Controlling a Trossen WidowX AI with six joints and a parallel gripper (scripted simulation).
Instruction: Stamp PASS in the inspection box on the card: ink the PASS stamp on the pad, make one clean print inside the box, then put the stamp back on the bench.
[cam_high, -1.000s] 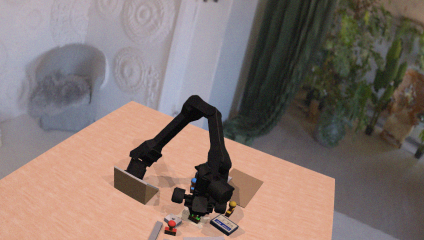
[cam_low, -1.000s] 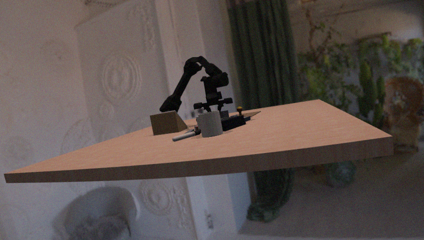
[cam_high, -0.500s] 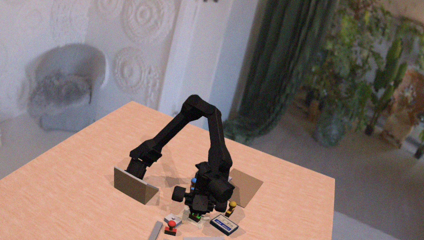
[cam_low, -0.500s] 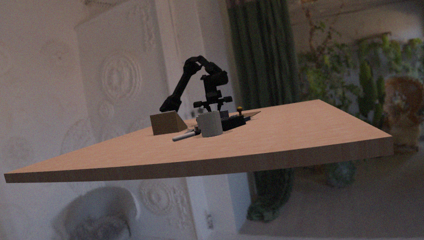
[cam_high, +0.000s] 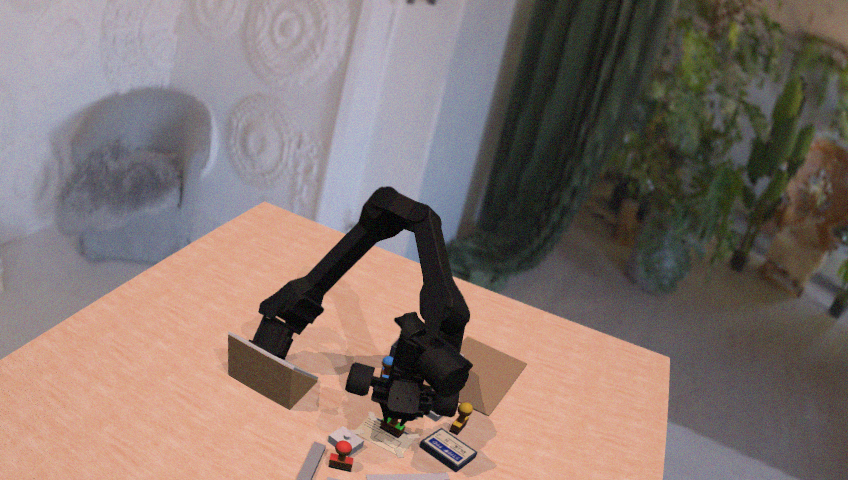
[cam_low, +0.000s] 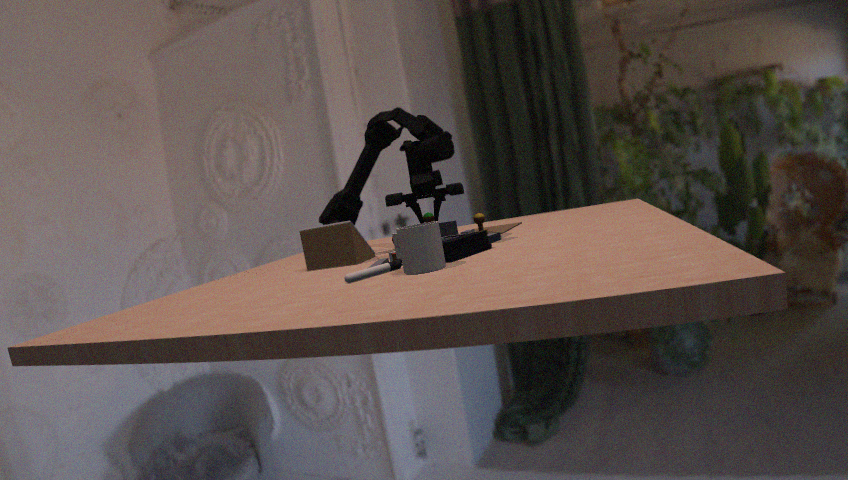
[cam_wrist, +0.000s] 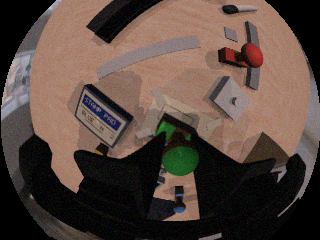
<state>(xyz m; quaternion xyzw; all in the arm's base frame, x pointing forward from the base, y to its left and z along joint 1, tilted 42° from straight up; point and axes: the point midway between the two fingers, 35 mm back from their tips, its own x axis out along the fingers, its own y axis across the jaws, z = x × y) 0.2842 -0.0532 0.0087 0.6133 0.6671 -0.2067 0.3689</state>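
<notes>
The white card lies 6 cm below my gripper tip, 1 cm to the left of it and 1 cm behind it. From my gripper tip the other things lie so: grey block: 6 cm behind, 5 cm to the right, 4 cm below; then green-knobbed stamp: right at my gripper tip; then blue-and-white labelled box: 11 cm ahead, 4 cm below, 3 cm to the left.
</notes>
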